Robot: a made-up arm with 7 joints.
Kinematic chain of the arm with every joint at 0, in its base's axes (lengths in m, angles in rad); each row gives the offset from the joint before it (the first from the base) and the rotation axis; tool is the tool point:
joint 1: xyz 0 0 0.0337 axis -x
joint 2: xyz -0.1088 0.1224 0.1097 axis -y
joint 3: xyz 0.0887 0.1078 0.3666 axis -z
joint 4: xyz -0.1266 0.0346 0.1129 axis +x
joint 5: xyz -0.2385 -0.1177 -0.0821 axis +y
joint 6: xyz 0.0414 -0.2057 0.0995 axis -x
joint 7: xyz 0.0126 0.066 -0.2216 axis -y
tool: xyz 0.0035 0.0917 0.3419
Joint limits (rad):
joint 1: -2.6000..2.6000
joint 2: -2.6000..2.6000
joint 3: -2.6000..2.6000
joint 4: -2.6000..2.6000
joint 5: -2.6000..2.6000
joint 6: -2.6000..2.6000
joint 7: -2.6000..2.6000
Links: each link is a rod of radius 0.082 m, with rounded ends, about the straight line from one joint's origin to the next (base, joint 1, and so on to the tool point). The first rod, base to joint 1, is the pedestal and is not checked.
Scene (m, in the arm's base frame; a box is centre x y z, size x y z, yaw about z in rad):
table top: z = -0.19
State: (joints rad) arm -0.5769 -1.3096 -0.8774 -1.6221 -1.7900 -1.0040 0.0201
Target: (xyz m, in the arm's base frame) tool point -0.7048 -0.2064 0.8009
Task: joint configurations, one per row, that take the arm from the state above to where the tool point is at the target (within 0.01 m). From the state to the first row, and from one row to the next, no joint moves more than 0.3 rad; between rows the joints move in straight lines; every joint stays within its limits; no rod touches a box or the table.
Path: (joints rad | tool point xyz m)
1: -0.5306 -1.0452 -0.8270 -1.7081 -1.7455 -0.9751 -0.0611 | 0.4062 -0.6445 0.6433
2: -0.4843 -0.7808 -0.7766 -1.7941 -1.7009 -0.9461 -0.1424 | 0.1315 -0.6199 0.8357
3: -0.4380 -0.5165 -0.7263 -1.8801 -1.6564 -0.9172 -0.2236 | -0.1739 -0.5269 0.9297
4: -0.3917 -0.2521 -0.6759 -1.9660 -1.6119 -0.8883 -0.3049 | -0.4659 -0.3815 0.9154
5: -0.3454 0.0123 -0.6255 -2.0520 -1.5673 -0.8593 -0.3861 | -0.7048 -0.2064 0.8009

